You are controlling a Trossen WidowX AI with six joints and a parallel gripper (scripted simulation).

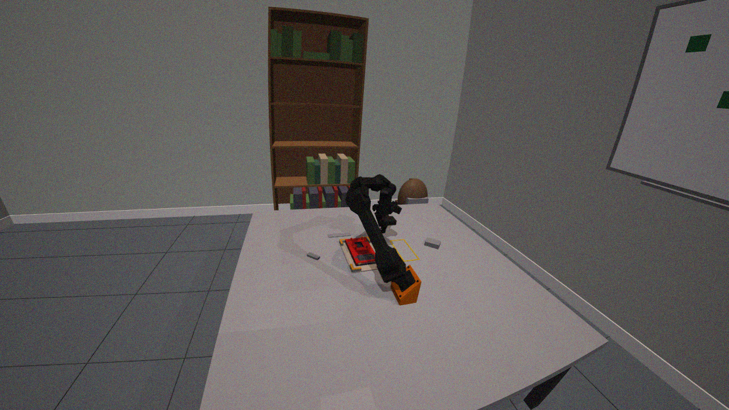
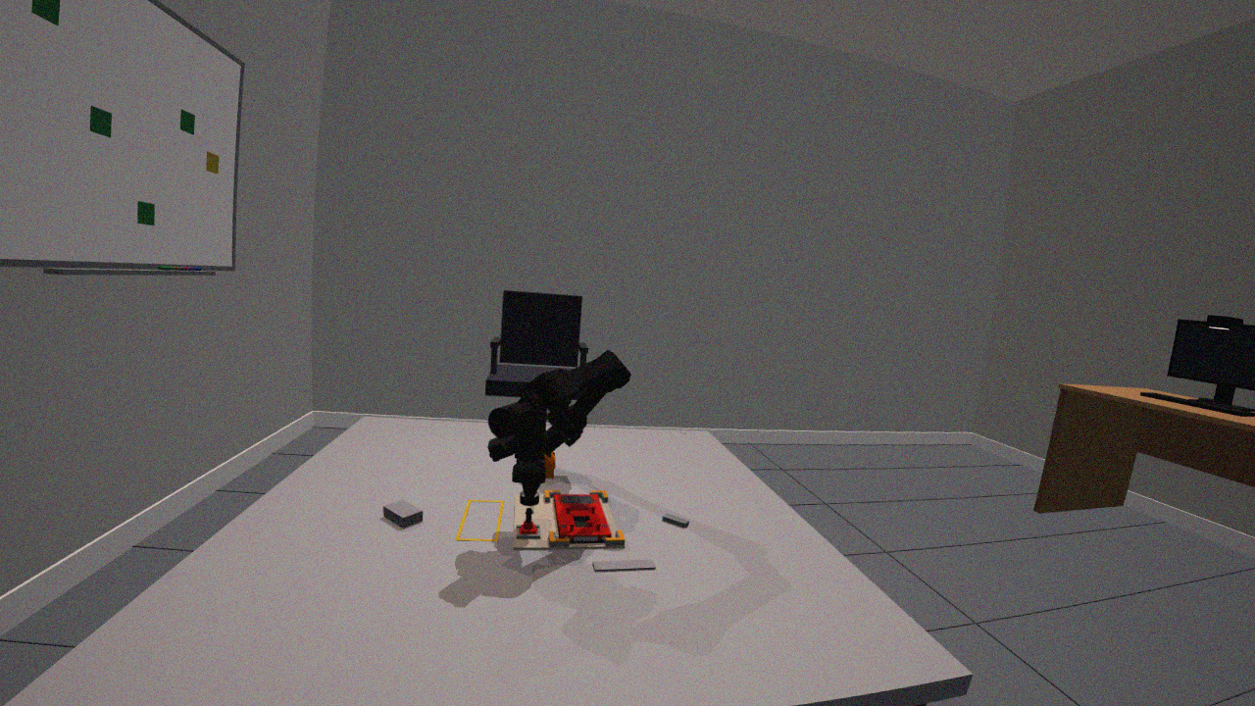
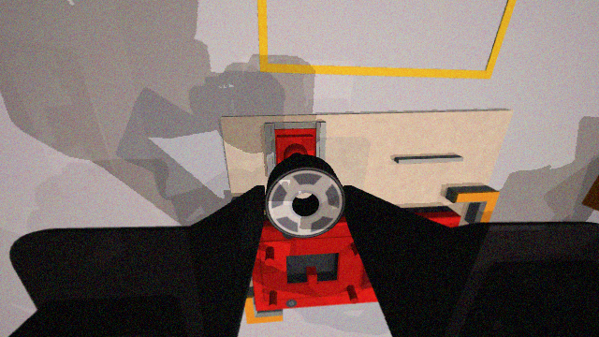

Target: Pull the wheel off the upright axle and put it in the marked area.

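Right now the upright axle is 5 cm below my gripper tip. Also, from my gripper tip: wheel (right at my gripper tip).
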